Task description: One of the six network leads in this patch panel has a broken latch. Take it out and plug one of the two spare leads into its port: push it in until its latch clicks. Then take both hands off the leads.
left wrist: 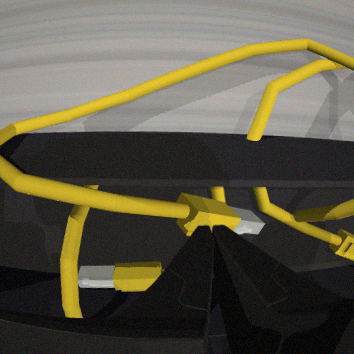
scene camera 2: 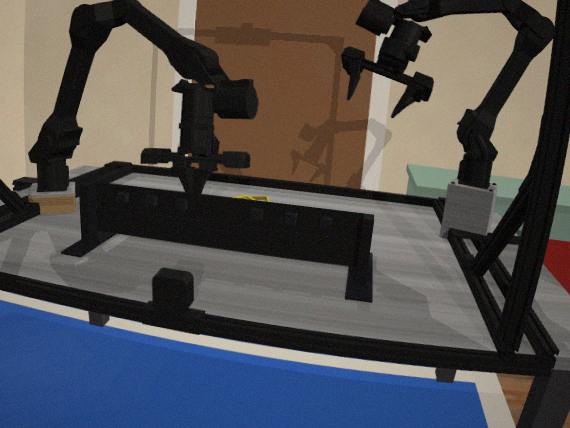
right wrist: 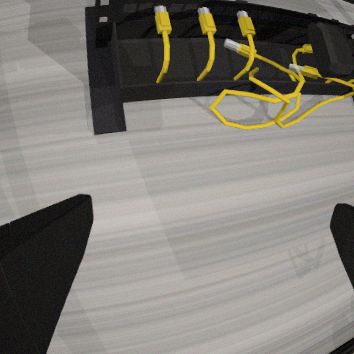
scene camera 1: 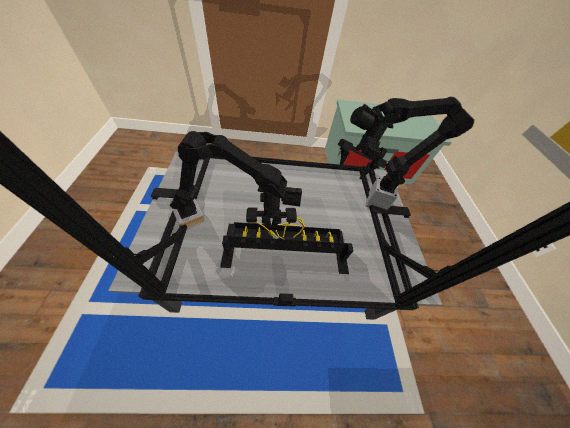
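Where they show: left gripper, fingertip midpoint: (left wrist: pixel 209 236) (scene camera 1: pixel 271 229); right gripper, fingertip midpoint: (scene camera 2: pixel 369 108) (right wrist: pixel 219 212) (scene camera 1: pixel 349 174); left arm's base, link origin: (scene camera 2: pixel 52 187) (scene camera 1: pixel 186 210); right arm's base, link origin: (scene camera 2: pixel 474 184) (scene camera 1: pixel 387 186).
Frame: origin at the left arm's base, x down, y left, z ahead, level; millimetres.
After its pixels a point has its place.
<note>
The black patch panel (scene camera 1: pixel 343 251) {x -8, y -479, z 469 mm} (scene camera 2: pixel 241 229) {x -15, y -374, z 314 mm} (left wrist: pixel 175 154) (right wrist: pixel 105 70) {x 40, y -445, z 496 mm} stands mid-table. Several yellow leads (scene camera 1: pixel 317 236) {x -52, y -388, z 393 mm} (right wrist: pixel 207 24) {x -51, y -392, z 399 mm} are plugged into it. Loose yellow leads loop behind its middle. My left gripper (scene camera 1: pixel 271 221) {x -20, y -258, z 261 mm} (scene camera 2: pixel 192 191) {x -20, y -258, z 261 mm} (left wrist: pixel 209 236) {x -20, y -258, z 261 mm} is shut, with nothing between the fingers. Its tips sit just under a loose yellow plug (left wrist: pixel 211 212) (right wrist: pixel 239 47) with a grey tip. A second loose plug (left wrist: pixel 133 275) {x 11, y -286, z 206 mm} lies lower left in the left wrist view, and a third (left wrist: pixel 345 244) {x 12, y -340, z 319 mm} shows at the right edge. My right gripper (scene camera 1: pixel 366 157) (scene camera 2: pixel 374 104) {x -211, y -282, z 587 mm} (right wrist: pixel 219 212) {x -211, y -282, z 587 mm} is open and empty, high at the back right.
A black frame (scene camera 1: pixel 283 299) {x -10, y -515, z 163 mm} rims the grey table. A small black block (scene camera 2: pixel 172 289) {x 5, y -527, z 173 mm} sits on its front rail. A grey mount block (scene camera 1: pixel 381 197) {x -45, y -362, z 795 mm} (scene camera 2: pixel 468 208) {x -30, y -372, z 802 mm} stands at the right edge. A green cabinet (scene camera 1: pixel 343 123) (scene camera 2: pixel 432 178) stands behind.
</note>
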